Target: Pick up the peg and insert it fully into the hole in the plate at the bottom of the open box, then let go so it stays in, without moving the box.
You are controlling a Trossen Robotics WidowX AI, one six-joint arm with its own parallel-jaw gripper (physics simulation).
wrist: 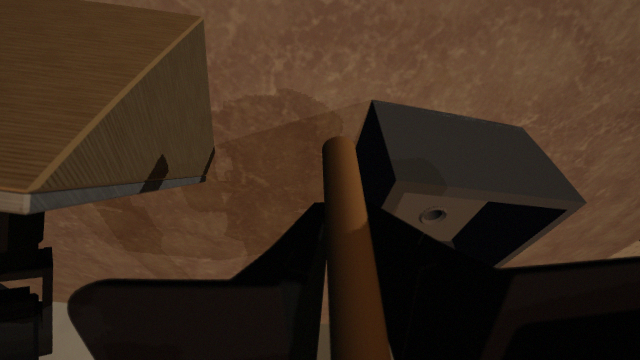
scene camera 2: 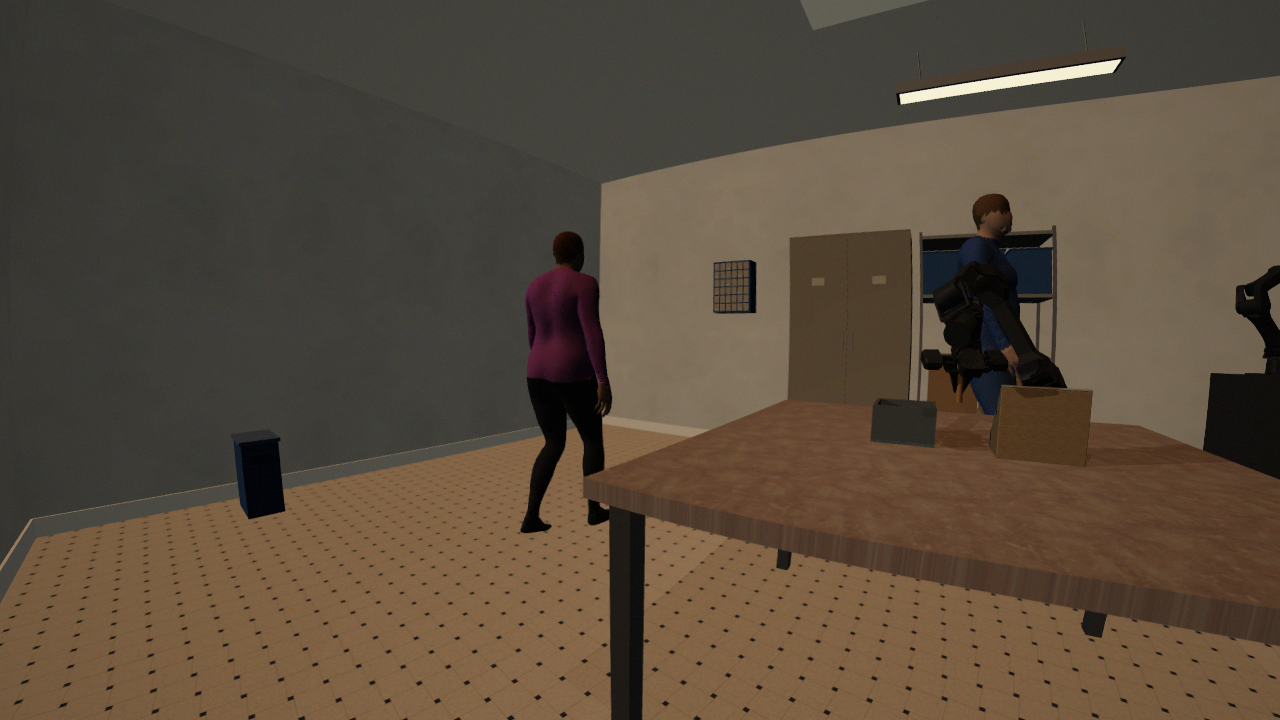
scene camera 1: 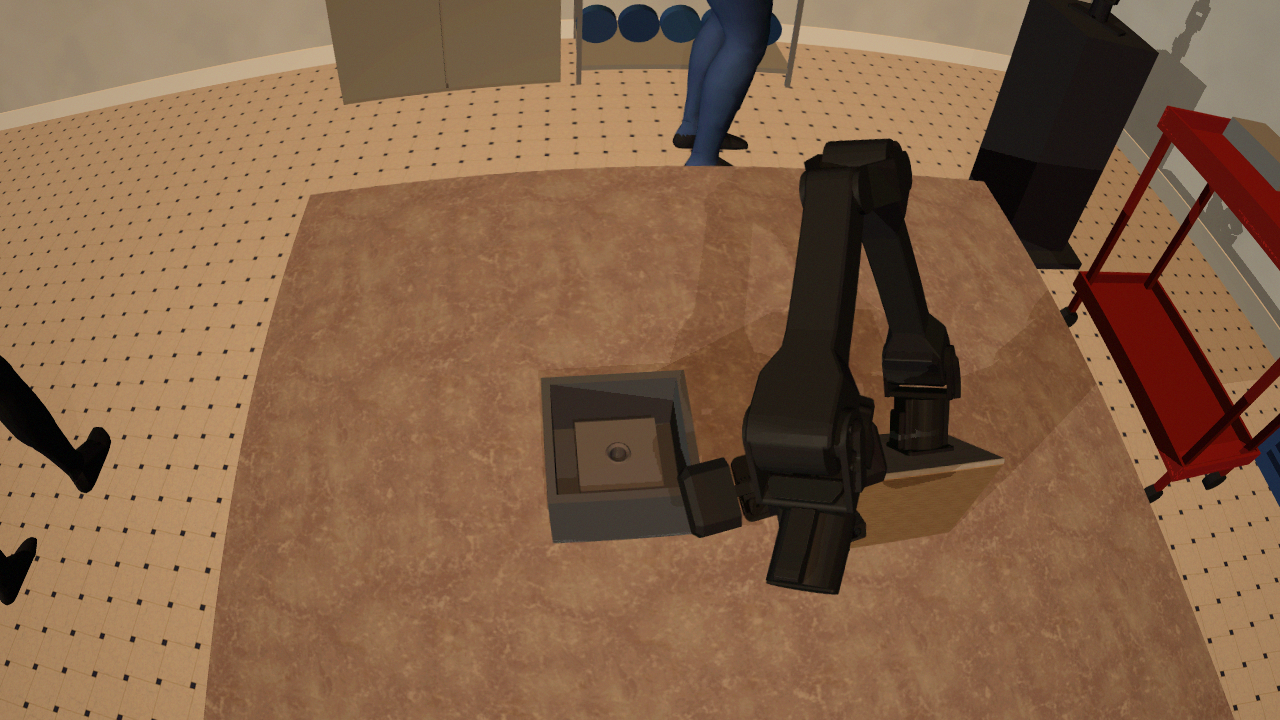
my gripper: wrist 341,212; scene camera 2; scene camera 1
grey box: wrist; scene camera 2; scene camera 1 663,395
same spot on my gripper: (scene camera 1: 752,511) = (scene camera 2: 947,362)
same spot on grey box: (scene camera 2: 905,422) = (wrist: 474,154)
